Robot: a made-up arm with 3 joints.
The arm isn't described. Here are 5 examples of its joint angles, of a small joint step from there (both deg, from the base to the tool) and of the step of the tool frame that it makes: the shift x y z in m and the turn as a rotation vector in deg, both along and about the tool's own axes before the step.
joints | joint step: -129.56 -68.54 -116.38 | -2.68 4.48 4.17
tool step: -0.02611 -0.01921 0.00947 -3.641 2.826 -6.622
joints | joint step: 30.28 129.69 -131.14 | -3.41 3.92 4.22
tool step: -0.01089 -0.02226 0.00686 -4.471 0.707 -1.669
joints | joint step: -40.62 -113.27 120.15 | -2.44 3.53 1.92
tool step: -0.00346 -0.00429 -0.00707 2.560 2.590 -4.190
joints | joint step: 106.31 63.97 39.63 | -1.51 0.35 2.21
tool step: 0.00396 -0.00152 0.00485 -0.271 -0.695 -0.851
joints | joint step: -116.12 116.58 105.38 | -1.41 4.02 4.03
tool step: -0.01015 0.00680 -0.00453 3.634 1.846 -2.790
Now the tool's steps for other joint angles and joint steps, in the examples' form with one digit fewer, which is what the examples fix.
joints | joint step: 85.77 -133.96 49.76 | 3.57 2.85 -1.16
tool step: 0.0106 0.0266 0.0222 0.58 -3.69 3.79
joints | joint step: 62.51 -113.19 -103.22 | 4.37 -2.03 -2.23
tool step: 0.0180 0.0129 -0.0063 2.41 1.23 6.22
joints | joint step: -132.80 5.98 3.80 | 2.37 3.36 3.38
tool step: 0.0031 0.0014 0.0057 2.66 -3.12 -3.69
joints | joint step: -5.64 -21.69 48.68 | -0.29 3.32 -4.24
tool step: 0.0133 0.0188 0.0117 2.22 -2.48 4.14
